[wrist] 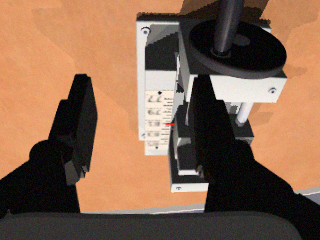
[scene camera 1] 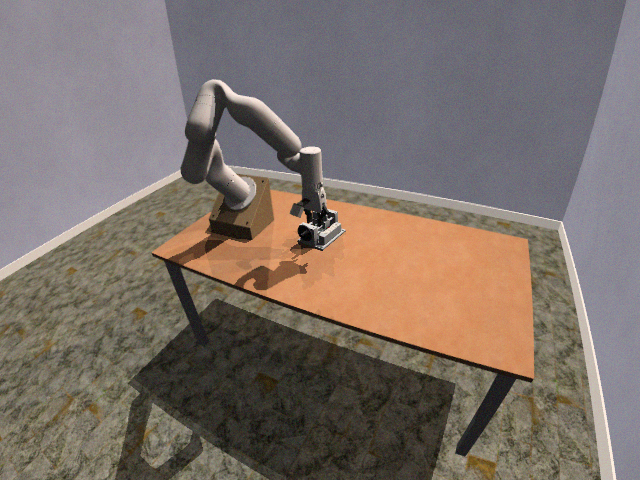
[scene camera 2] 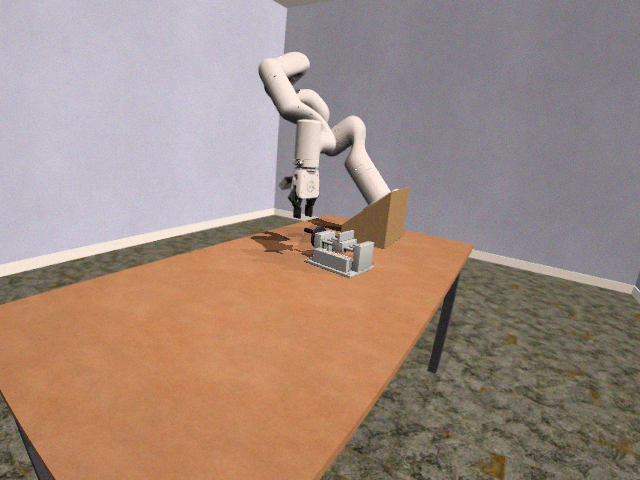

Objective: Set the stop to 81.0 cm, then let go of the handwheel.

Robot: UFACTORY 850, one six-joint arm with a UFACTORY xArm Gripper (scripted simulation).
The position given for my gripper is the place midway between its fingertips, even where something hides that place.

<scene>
I see my gripper (scene camera 2: 302,217) and a grey stop fixture (wrist: 181,137).
My gripper also shows in the wrist view (wrist: 142,94) and in scene camera 1 (scene camera 1: 315,223).
</scene>
